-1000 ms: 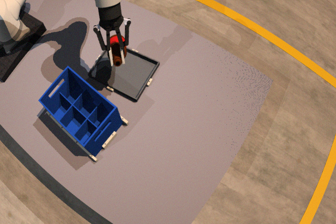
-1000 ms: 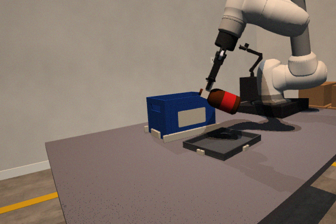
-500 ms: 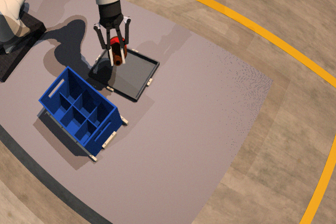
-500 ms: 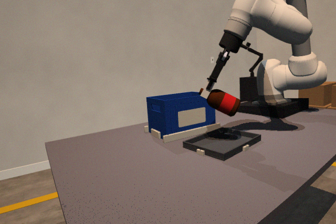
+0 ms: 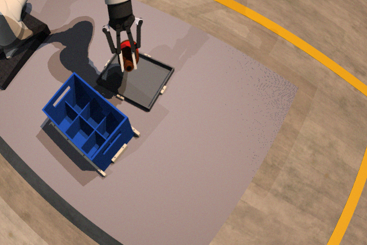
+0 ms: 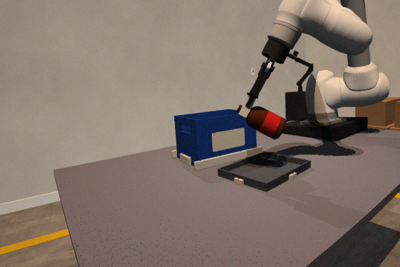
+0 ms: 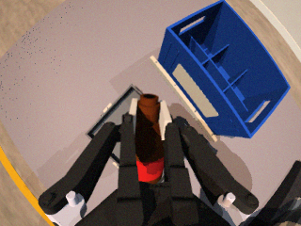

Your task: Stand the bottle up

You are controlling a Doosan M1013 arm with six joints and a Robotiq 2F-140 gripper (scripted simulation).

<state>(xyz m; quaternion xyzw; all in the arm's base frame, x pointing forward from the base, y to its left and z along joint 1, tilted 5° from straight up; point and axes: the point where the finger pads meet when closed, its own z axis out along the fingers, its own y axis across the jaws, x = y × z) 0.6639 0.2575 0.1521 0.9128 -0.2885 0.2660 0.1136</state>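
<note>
Now: hand 3 cm past the bottle, 2 cm to the right of it and 4 cm above it. From my hand the other things lie so: dark tray: 4 cm behind, 3 cm to the left, 21 cm below; blue crate: 23 cm to the right, 13 cm below.
</note>
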